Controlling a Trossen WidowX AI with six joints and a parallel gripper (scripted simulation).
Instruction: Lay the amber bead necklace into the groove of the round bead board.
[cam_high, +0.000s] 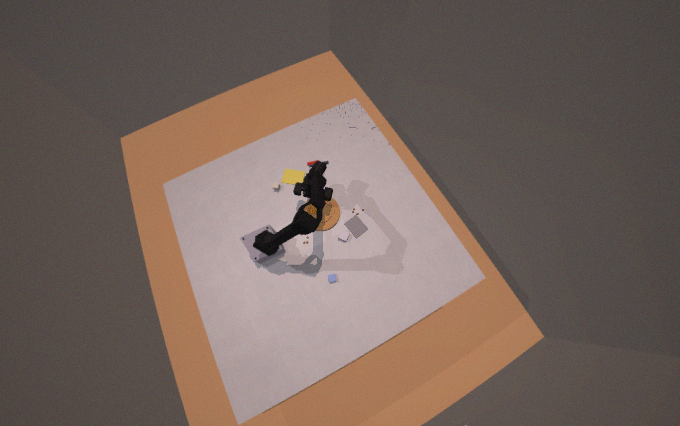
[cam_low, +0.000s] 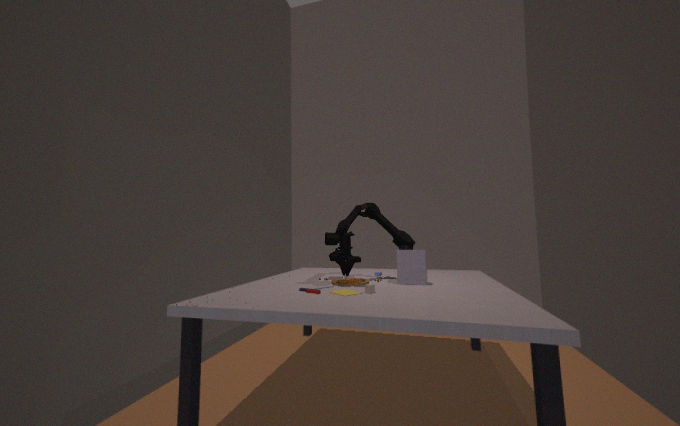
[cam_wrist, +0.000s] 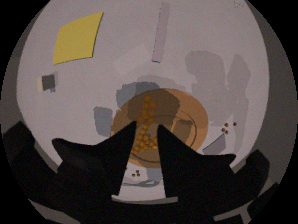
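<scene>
My gripper tip is now 1 cm past the round bead board, 7 cm to the left of it and 4 cm above it. The rest, counted from my gripper tip: cream cube 14 cm behind, 19 cm to the left, 3 cm below; then thin grey bar 9 cm ahead, 10 cm to the left, 4 cm below; then yellow pad 4 cm behind, 20 cm to the left, 4 cm below.
</scene>
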